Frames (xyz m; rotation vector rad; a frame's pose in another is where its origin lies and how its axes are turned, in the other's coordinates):
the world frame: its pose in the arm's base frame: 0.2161 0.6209 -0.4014 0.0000 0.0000 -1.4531
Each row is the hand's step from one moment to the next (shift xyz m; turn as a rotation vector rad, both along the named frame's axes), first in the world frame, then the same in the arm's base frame.
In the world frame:
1: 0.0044 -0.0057 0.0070 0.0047 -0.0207 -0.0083
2: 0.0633 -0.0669 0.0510 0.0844 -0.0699 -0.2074
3: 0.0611 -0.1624 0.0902 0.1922 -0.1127 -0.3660
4: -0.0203 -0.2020 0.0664 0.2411 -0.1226 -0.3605
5: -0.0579 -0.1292 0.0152 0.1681 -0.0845 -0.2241
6: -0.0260 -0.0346 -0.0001 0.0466 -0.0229 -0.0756
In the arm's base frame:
1: -0.0051 -0.0050 0.0070 -0.0200 -0.0071 -0.0083
2: -0.0590 -0.0707 0.0510 -0.0595 -0.0920 -0.2074
3: -0.1541 -0.0797 0.0902 -0.0894 -0.2041 -0.3660
4: -0.2030 -0.0036 0.0664 -0.0934 -0.2538 -0.3605
5: -0.1351 0.0423 0.0152 -0.0642 -0.1769 -0.2241
6: -0.0374 0.0218 -0.0001 -0.0173 -0.0490 -0.0756

